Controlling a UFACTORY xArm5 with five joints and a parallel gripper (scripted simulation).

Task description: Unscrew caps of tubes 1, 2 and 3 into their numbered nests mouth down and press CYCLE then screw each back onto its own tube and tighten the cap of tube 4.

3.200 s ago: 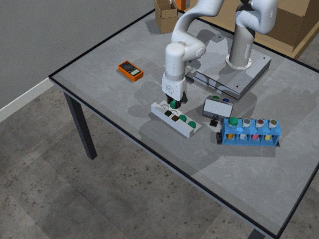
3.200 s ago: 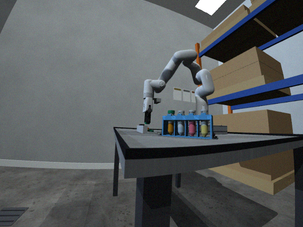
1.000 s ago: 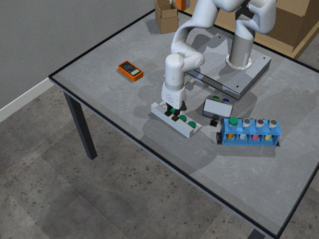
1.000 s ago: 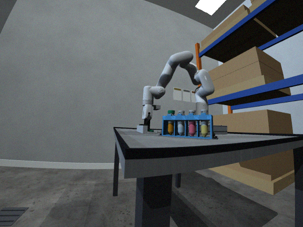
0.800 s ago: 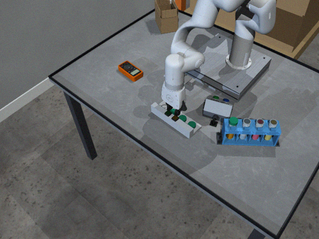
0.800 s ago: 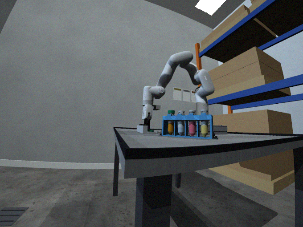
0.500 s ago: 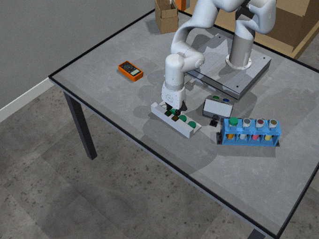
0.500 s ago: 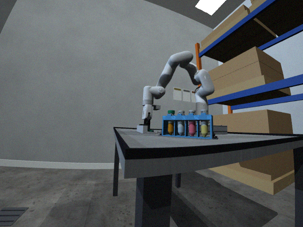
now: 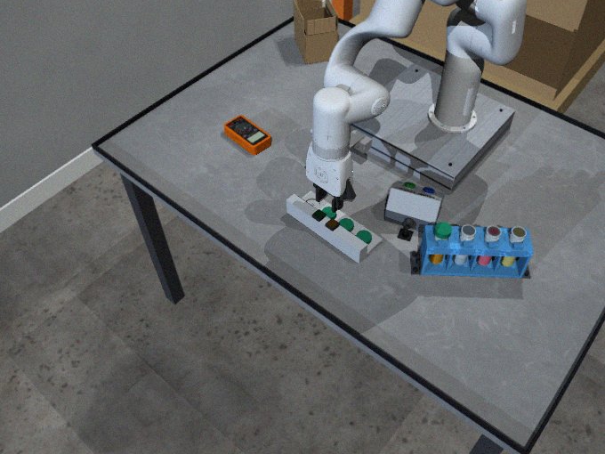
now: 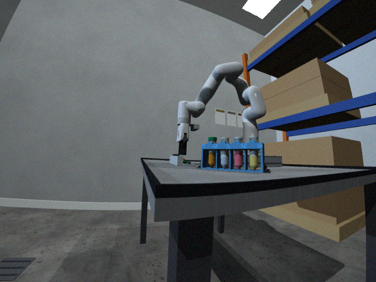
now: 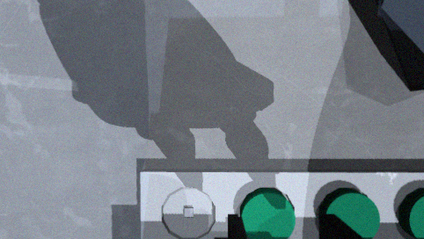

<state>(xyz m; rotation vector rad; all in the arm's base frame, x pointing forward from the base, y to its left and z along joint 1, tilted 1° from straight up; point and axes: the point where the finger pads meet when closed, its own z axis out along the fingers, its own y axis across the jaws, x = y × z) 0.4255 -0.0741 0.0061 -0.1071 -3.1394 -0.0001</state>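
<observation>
The blue key is 16 cm behind my hand, 16 cm to the left of it and 1 cm below it. From my hand the other things lie so: green key (15 cm behind, 12 cm to the left, 1 cm below); then key housing (14 cm behind, 14 cm to the left, 2 cm below); then threaded neck (7 cm behind, 30 cm to the left, 4 cm above).
</observation>
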